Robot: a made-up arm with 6 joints.
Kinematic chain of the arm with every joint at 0, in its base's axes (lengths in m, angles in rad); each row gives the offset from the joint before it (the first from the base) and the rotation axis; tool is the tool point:
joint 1: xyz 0 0 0.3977 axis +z
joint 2: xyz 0 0 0 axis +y
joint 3: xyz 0 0 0.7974 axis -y
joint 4: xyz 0 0 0 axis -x
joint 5: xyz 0.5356 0 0 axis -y
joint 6: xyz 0 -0.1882 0 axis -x
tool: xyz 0 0 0
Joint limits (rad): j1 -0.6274..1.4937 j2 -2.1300..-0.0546 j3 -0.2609..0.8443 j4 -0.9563..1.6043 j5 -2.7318..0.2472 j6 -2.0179..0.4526
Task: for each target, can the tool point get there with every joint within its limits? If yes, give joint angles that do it. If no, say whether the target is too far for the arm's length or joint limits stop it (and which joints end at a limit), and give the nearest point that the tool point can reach.
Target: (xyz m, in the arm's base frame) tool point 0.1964 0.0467 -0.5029
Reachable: no: joint limits stop it (at a limit: joint 1, joint 2, joint 3, joint 4) | nearest point 0.0553 -0.6927 0.5318 | short by 1.280 m
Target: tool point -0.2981 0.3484 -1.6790
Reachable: no: too far | nearest point -0.9964 0.7303 -0.1216 | short by 1.749 m
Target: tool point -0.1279 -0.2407 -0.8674
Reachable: no: joint limits stop it (at a limit: joint 2, joint 3) | nearest point -0.5797 -1.0909 -0.1217 | short by 1.218 m
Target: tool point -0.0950 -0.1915 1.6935
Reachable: yes | joints 0.6051 -0.3618 0.7522 0.9884 -0.6444 -0.4189
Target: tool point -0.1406 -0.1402 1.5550
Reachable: yes | joints -0.4621 -0.4686 0.5144 0.0014 -0.1331 -0.0638
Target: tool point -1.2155 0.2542 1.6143
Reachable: no: too far | nearest point -0.9370 0.1960 1.3356 | short by 0.398 m
